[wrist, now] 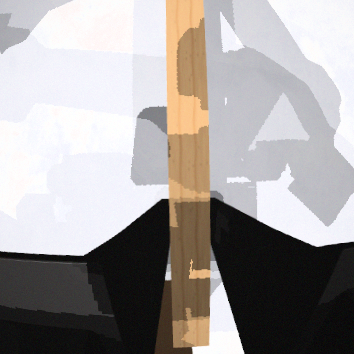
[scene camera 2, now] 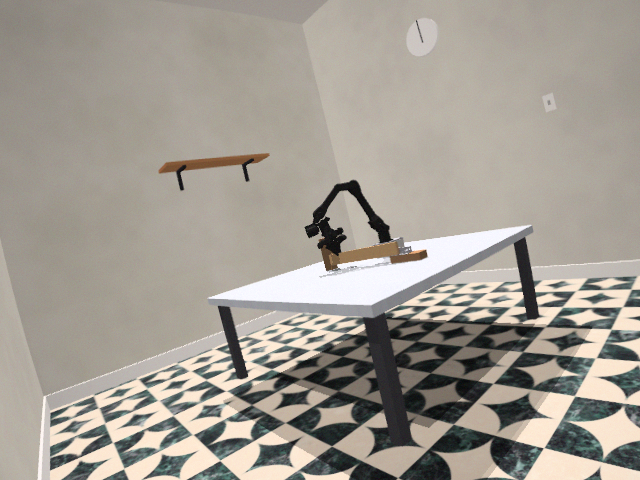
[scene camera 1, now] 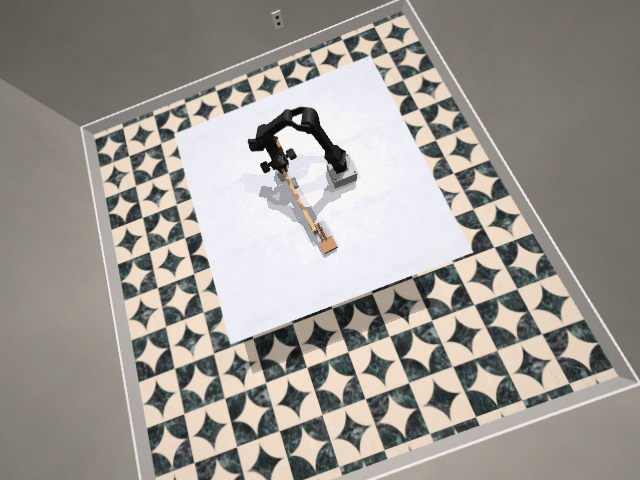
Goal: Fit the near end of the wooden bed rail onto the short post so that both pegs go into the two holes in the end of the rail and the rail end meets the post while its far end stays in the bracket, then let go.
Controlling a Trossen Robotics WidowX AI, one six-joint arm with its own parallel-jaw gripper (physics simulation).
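Seen in the pictures: gripper, fingertip midpoint: (wrist: 187, 206) (scene camera 2: 339, 255) (scene camera 1: 284, 172); arm's base at its link origin: (scene camera 2: 385, 241) (scene camera 1: 340, 166).
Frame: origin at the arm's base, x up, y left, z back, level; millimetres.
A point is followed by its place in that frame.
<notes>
The long light wooden bed rail (scene camera 1: 299, 200) @(z -261, x 14, y 103 mm) (scene camera 2: 368, 252) @(z -270, x -11, y 119 mm) (wrist: 188, 120) @(z -283, x 9, y -45 mm) runs from the arm's side to the bracket end. My gripper (scene camera 1: 282, 167) @(z -289, x -5, y -84 mm) (scene camera 2: 334, 250) @(z -289, x -5, y -84 mm) (wrist: 187, 206) @(z -289, x -5, y -84 mm) is shut on the rail close to its near end, one black finger on each side. The short post (scene camera 2: 327, 259) @(z -302, x -19, y -177 mm) (wrist: 166, 320) @(z -286, x -24, y -162 mm) stands upright, dark brown, at the near end. In the wrist view part of it shows below and left of the rail end, which looks offset from it. The pegs and the holes are hidden. The far end sits at the bracket (scene camera 1: 320, 230) @(z -213, x -44, y 276 mm), beside a flat brown block (scene camera 1: 327, 244) @(z -204, x -45, y 359 mm) (scene camera 2: 413, 256) @(z -239, x -59, y 366 mm).
The arm's grey base (scene camera 1: 343, 175) @(z -2, x 1, y 54 mm) stands on the white table (scene camera 1: 387, 217) @(z 143, x -80, y 327 mm) (scene camera 2: 289, 291) @(z -710, x -80, y 24 mm), to the right of the rail in the first scene view. The arm arches over from it to the rail's near end. A wooden wall shelf (scene camera 2: 214, 162) hangs far behind.
</notes>
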